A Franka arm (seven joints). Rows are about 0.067 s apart.
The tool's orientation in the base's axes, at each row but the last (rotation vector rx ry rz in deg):
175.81, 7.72, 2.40
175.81, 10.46, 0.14
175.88, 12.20, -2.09
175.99, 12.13, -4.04
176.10, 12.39, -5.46
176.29, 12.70, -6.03
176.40, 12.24, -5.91
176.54, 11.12, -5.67
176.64, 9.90, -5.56
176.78, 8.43, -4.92
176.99, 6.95, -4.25
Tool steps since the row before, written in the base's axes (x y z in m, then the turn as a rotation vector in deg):
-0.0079, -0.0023, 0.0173, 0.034, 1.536, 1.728
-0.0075, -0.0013, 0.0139, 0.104, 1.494, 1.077
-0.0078, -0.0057, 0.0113, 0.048, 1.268, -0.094
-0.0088, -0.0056, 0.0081, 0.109, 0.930, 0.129
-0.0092, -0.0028, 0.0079, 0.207, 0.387, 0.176
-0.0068, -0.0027, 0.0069, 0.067, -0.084, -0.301
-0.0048, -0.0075, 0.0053, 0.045, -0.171, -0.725
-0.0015, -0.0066, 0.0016, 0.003, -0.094, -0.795
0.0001, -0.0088, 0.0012, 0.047, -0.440, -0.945
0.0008, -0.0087, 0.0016, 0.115, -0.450, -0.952
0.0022, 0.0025, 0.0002, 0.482, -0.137, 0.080
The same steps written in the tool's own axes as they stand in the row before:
-0.0077, 0.0028, -0.0173, 0.211, -1.401, -1.827
-0.0076, 0.0013, -0.0138, 0.278, -1.395, -1.175
-0.0088, 0.0053, -0.0107, 0.224, -1.252, 0.009
-0.0099, 0.0048, -0.0073, 0.228, -0.897, -0.193
-0.0100, 0.0019, -0.0072, 0.246, -0.344, -0.212
-0.0076, 0.0020, -0.0063, 0.076, 0.078, 0.301
-0.0061, 0.0070, -0.0045, 0.072, 0.140, 0.729
-0.0024, 0.0064, -0.0011, 0.045, 0.055, 0.797
-0.0009, 0.0088, -0.0007, 0.060, 0.396, 0.964
-0.0001, 0.0088, -0.0012, 0.127, 0.412, 0.967
0.0024, -0.0023, -0.0004, 0.465, 0.179, -0.095

